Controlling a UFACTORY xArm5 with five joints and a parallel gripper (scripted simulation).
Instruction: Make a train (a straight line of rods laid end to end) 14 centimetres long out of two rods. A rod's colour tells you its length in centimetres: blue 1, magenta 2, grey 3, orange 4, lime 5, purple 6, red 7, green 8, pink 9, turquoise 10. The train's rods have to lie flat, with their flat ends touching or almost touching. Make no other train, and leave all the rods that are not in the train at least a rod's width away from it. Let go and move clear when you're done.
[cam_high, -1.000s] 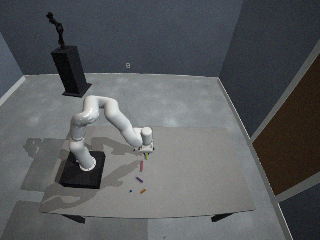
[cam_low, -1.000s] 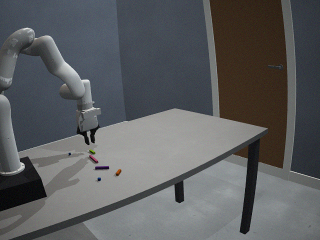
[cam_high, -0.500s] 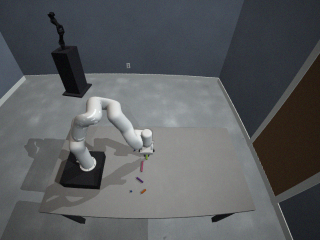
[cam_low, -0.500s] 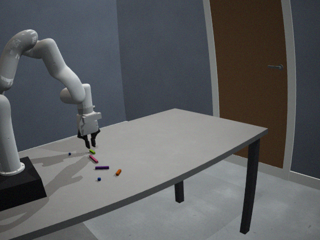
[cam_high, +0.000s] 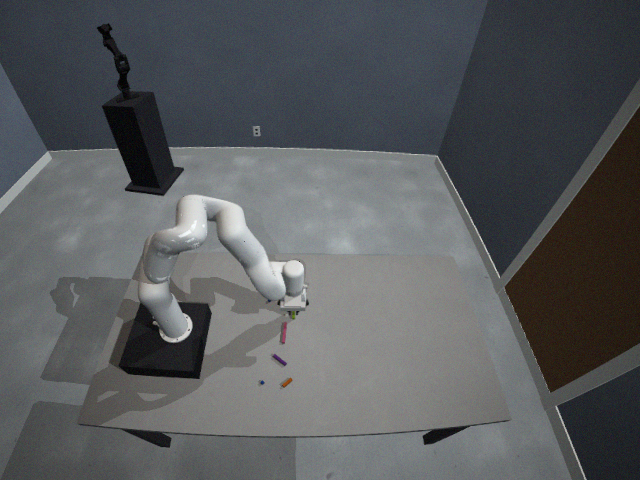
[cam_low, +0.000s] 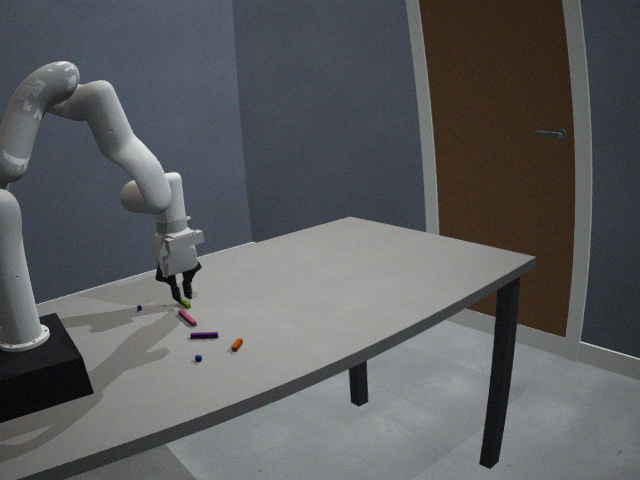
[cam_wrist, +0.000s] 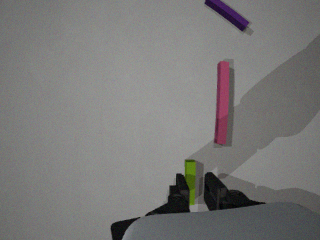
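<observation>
My hand is 3 cm above the lime rod. Round my hand: orange rod (29 cm to the right, 4 cm ahead, 3 cm below); then purple rod (21 cm to the right, 3 cm below, 1 cm behind); then pink rod (9 cm to the right, 3 cm below, 2 cm behind).
</observation>
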